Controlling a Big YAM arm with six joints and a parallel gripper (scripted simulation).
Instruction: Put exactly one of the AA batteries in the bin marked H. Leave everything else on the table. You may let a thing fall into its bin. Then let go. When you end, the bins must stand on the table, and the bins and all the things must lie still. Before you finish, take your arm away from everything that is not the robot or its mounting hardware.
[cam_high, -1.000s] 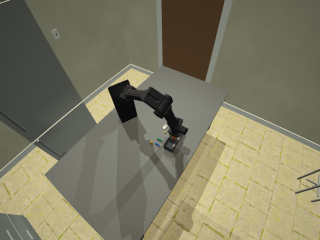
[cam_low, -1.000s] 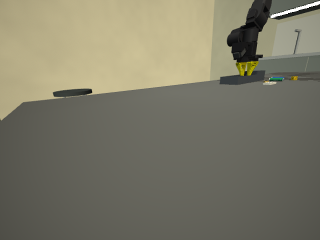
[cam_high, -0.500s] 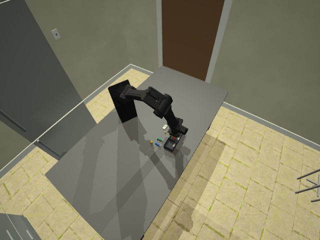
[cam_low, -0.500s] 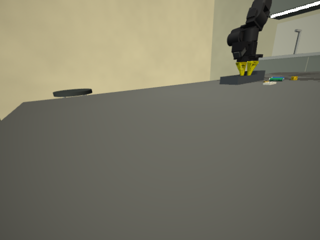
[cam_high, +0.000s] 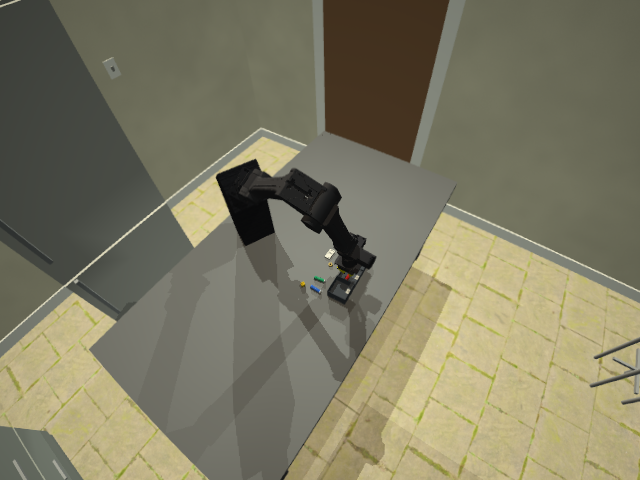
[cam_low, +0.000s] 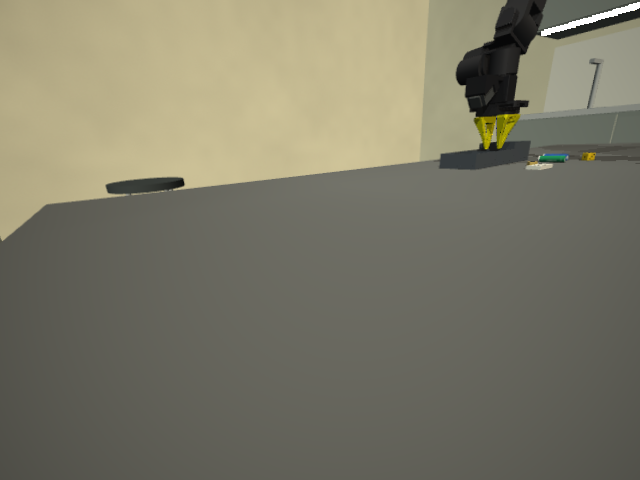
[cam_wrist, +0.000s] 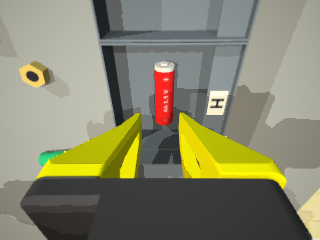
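Now: the dark bin 10 mm ahead of my hand, 10 mm to the left of it and 20 mm below it. Also, from my hand: red AA battery: 10 mm ahead, 10 mm to the left, 30 mm below; then brass nut: 80 mm behind, 50 mm to the left, 40 mm below; then green battery: 120 mm behind, 30 mm to the right, 40 mm below.
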